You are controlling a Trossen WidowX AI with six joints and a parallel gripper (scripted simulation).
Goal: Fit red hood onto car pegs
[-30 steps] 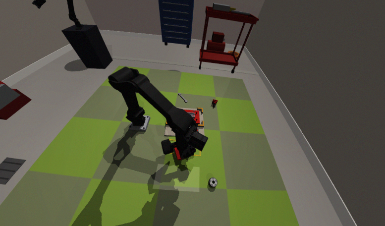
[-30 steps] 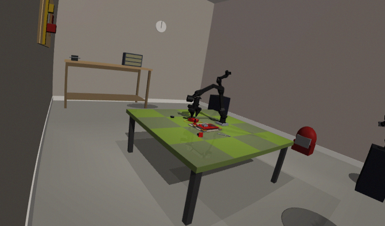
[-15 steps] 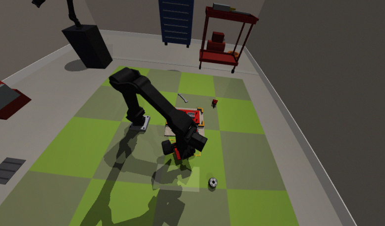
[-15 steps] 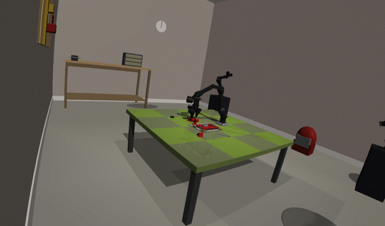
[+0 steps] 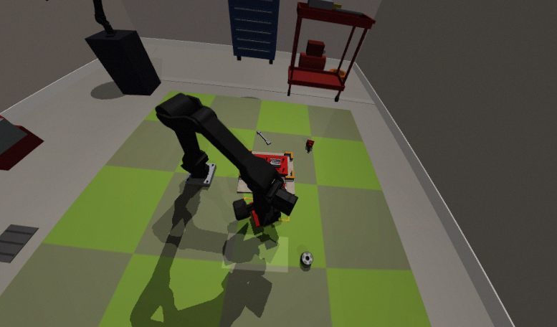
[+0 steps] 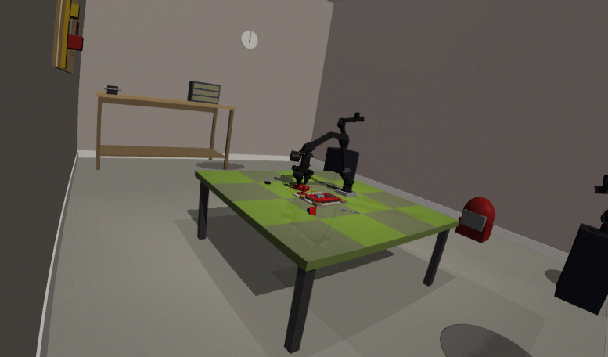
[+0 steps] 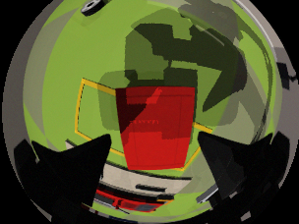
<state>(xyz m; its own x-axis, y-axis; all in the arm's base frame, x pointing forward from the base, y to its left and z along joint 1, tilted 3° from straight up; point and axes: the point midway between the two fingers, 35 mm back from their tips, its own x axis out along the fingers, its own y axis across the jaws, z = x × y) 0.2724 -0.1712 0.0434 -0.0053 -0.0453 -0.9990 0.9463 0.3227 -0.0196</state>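
Right now the red hood is 1 cm below my gripper tip. Also, from my gripper tip: grey engine block 23 cm to the left, 6 cm ahead; wrench 43 cm to the left, 2 cm below; wheel 16 cm to the right, 16 cm ahead, 2 cm below.
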